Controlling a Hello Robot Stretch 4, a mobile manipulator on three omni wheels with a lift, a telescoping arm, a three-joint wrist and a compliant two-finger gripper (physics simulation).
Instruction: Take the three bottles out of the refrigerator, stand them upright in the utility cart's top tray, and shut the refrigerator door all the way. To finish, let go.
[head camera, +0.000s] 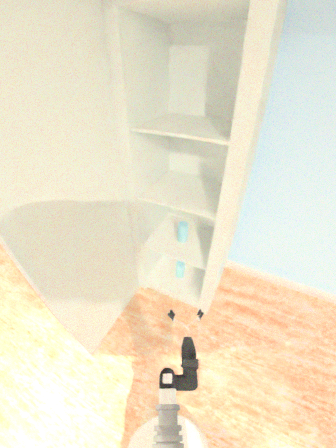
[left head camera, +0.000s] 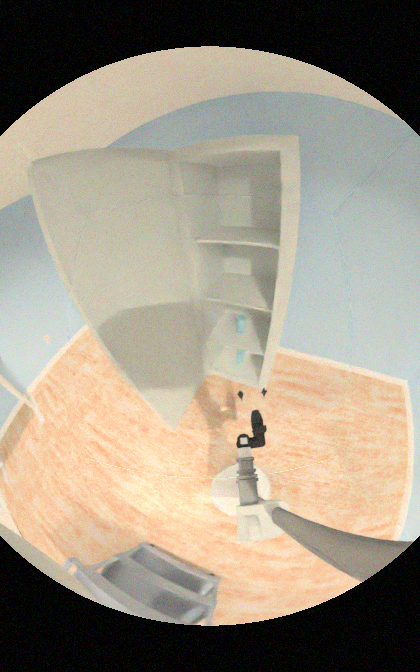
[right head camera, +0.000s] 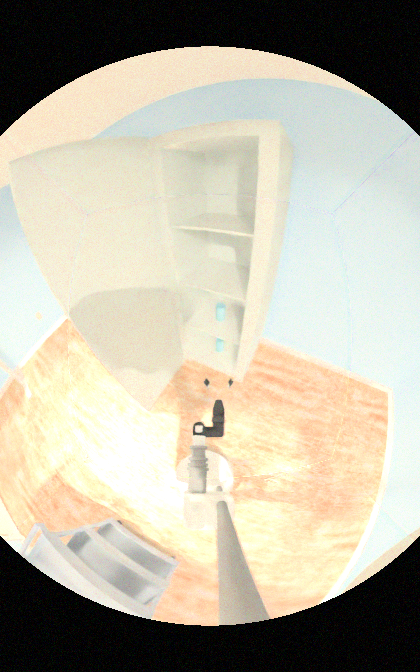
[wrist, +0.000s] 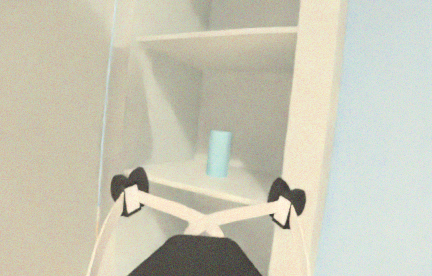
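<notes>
The white refrigerator (head camera: 252, 100) (left head camera: 291, 200) (right head camera: 272, 200) (wrist: 315, 100) stands with its door (head camera: 60, 125) (left head camera: 130, 250) (right head camera: 110, 240) (wrist: 50, 125) wide open to the left. One light-blue bottle (head camera: 183, 232) (left head camera: 241, 324) (right head camera: 220, 311) (wrist: 219, 153) stands upright on a lower shelf. A second blue bottle (head camera: 180, 269) (left head camera: 240, 356) (right head camera: 219, 345) stands in the bottom compartment. A third bottle cannot be made out. My gripper (head camera: 186, 314) (left head camera: 252, 393) (right head camera: 218, 382) (wrist: 208, 188) is open and empty, in front of the refrigerator. In the wrist view the upper bottle appears between and beyond its fingertips.
The grey utility cart (left head camera: 160, 582) (right head camera: 127, 559) is behind to the left, partly cut off by the view edge; no bottle is seen in it. The blue wall (head camera: 300, 150) is right of the refrigerator. The door's lower corner reaches out over the floor to the gripper's left.
</notes>
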